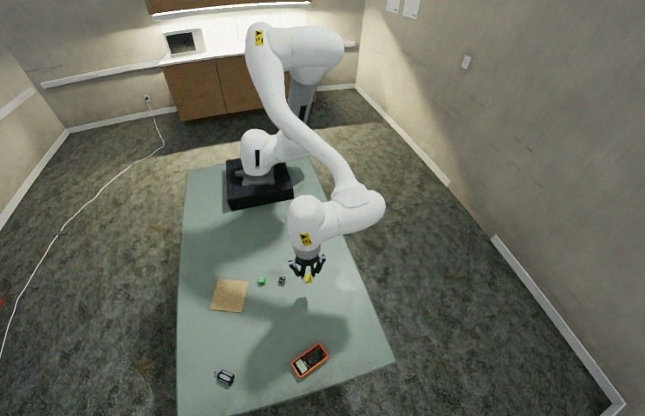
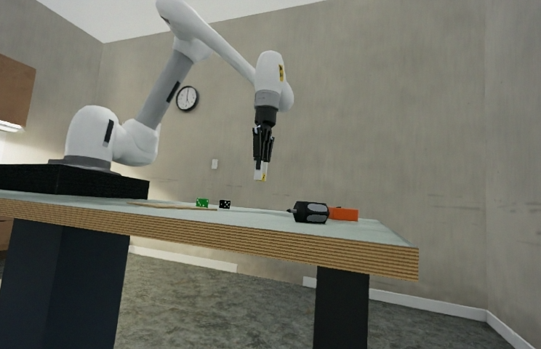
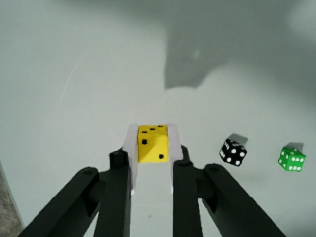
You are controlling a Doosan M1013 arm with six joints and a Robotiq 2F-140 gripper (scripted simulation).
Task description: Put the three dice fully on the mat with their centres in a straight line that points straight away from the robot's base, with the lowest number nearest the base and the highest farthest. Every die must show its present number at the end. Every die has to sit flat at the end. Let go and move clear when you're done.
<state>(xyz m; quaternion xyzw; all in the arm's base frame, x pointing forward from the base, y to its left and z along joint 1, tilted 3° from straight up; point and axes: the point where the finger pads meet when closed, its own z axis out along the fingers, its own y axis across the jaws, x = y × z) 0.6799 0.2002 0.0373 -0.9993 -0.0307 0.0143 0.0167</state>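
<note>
Now: the tan mat 20 mm behind my hand, 340 mm to the right of it and 130 mm below it. From my hand the other things lie so: black die (50 mm behind, 110 mm to the right, 120 mm below); then yellow die (20 mm below); then green die (60 mm behind, 200 mm to the right, 120 mm below).
</note>
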